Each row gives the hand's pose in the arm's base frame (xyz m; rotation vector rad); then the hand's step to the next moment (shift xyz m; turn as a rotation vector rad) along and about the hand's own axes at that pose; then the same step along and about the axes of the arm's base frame.
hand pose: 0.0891 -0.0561 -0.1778 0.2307 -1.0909 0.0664
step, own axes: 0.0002 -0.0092 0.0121 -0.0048 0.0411 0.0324
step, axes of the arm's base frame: -0.0089 -0.0116 0.0041 -0.0373 0.0333 0.0163
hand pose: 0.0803 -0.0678 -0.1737 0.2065 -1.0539 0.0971
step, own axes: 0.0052 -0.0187 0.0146 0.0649 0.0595 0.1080
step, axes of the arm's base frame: -0.0066 -0.0215 0.0092 -0.0707 0.0336 0.1153
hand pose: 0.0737 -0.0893 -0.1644 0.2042 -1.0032 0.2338
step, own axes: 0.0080 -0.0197 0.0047 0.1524 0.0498 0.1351
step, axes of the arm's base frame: 0.0060 -0.0193 0.0080 -0.0446 0.0256 0.2033
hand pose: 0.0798 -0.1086 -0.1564 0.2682 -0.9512 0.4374
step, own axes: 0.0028 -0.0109 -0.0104 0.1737 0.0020 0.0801
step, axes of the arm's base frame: 0.0141 -0.0047 -0.0038 0.0285 0.0111 0.1888
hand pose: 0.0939 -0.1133 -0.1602 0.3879 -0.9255 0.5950
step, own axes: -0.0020 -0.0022 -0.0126 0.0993 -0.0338 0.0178
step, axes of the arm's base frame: 0.0084 0.0046 -0.0087 0.0558 -0.0053 0.0904
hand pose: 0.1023 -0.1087 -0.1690 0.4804 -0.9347 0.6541
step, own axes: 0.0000 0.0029 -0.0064 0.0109 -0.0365 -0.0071
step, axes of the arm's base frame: 0.0017 0.0061 -0.0030 0.0342 -0.0181 0.0020
